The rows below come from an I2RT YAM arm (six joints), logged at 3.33 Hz.
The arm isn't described. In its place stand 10 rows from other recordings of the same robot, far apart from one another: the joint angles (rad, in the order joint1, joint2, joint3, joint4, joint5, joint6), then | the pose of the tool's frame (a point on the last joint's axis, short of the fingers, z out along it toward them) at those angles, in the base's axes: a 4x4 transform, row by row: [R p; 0 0 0 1], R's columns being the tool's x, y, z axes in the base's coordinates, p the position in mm.
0.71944 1.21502 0.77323 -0.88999 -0.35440 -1.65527 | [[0.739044, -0.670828, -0.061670, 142.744], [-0.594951, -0.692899, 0.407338, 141.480], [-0.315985, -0.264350, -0.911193, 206.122], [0, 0, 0, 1]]
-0.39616 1.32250 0.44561 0.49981 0.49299 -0.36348 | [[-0.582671, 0.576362, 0.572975, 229.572], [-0.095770, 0.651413, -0.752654, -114.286], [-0.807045, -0.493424, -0.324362, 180.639], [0, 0, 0, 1]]
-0.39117 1.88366 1.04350 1.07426 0.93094 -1.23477 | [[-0.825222, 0.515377, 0.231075, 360.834], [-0.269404, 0.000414, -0.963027, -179.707], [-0.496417, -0.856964, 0.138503, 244.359], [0, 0, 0, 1]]
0.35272 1.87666 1.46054 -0.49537 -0.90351 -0.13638 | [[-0.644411, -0.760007, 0.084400, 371.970], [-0.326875, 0.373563, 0.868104, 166.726], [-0.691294, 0.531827, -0.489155, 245.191], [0, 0, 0, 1]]
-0.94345 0.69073 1.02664 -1.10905 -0.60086 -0.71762 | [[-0.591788, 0.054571, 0.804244, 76.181], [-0.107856, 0.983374, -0.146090, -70.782], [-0.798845, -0.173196, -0.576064, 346.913], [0, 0, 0, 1]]
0.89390 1.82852 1.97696 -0.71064 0.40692 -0.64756 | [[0.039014, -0.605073, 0.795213, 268.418], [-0.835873, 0.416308, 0.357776, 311.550], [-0.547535, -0.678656, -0.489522, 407.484], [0, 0, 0, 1]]
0.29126 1.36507 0.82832 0.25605 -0.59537 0.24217 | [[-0.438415, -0.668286, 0.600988, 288.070], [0.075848, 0.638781, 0.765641, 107.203], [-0.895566, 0.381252, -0.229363, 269.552], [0, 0, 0, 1]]
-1.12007 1.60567 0.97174 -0.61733 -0.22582 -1.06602 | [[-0.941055, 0.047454, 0.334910, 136.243], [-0.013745, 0.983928, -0.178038, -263.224], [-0.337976, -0.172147, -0.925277, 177.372], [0, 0, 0, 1]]
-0.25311 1.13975 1.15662 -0.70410 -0.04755 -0.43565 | [[-0.647363, -0.064666, 0.759434, 231.167], [-0.267950, 0.952100, -0.147337, -58.045], [-0.713529, -0.298871, -0.633681, 347.973], [0, 0, 0, 1]]
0.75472 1.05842 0.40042 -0.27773 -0.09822 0.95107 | [[-0.930103, 0.056780, 0.362883, 133.124], [0.237369, 0.846868, 0.475889, 129.990], [-0.280293, 0.528763, -0.801152, 153.153], [0, 0, 0, 1]]
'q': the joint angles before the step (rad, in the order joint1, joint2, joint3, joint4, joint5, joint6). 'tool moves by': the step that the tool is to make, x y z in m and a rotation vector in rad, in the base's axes. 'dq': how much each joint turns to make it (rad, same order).
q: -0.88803 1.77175 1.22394 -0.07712 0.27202 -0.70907
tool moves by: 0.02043 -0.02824 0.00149 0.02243 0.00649 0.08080
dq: -0.01082 0.12456 0.17143 -0.05736 -0.07934 -0.04800
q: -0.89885 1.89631 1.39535 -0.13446 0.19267 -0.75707
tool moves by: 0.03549 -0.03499 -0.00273 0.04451 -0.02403 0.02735
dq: 0.00928 0.19254 0.27505 -0.10673 -0.04253 0.02666
